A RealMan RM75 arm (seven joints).
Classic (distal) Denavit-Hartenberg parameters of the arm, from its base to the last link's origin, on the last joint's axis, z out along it. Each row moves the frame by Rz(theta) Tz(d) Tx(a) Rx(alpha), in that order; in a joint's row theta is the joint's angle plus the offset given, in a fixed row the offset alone. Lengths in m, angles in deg.
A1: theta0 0; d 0.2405; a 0; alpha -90
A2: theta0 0; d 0; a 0; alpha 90
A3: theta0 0; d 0.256; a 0; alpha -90
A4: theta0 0; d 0; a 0; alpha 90
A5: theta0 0; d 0.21; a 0; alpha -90
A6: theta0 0; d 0; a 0; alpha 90
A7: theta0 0; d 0.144; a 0; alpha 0
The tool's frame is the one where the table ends.
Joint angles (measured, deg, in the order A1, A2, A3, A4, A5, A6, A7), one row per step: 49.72, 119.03, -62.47, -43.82, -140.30, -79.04, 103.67; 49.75, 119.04, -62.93, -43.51, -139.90, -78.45, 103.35; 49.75, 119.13, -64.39, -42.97, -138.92, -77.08, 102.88; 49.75, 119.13, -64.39, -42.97, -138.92, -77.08, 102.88; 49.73, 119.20, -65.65, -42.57, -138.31, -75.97, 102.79; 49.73, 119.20, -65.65, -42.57, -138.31, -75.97, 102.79; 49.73, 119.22, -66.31, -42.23, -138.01, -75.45, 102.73; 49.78, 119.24, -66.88, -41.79, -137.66, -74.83, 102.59; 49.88, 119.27, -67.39, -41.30, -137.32, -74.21, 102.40
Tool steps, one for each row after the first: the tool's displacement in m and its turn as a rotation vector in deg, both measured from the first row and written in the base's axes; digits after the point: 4 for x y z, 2 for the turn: -0.0003, 0.0003, -0.0017, 0.07, 0.04, 0.41; -0.0013, 0.0004, -0.0063, 0.13, -0.01, 1.33; -0.0013, 0.0004, -0.0063, 0.13, -0.01, 1.33; -0.0016, 0.0003, -0.0100, 0.21, -0.25, 1.85; -0.0016, 0.0003, -0.0100, 0.21, -0.25, 1.85; -0.0013, -0.0001, -0.0121, 0.13, -0.42, 2.03; -0.0010, -0.0002, -0.0143, 0.12, -0.50, 2.22; -0.0009, -0.0002, -0.0165, 0.10, -0.55, 2.44
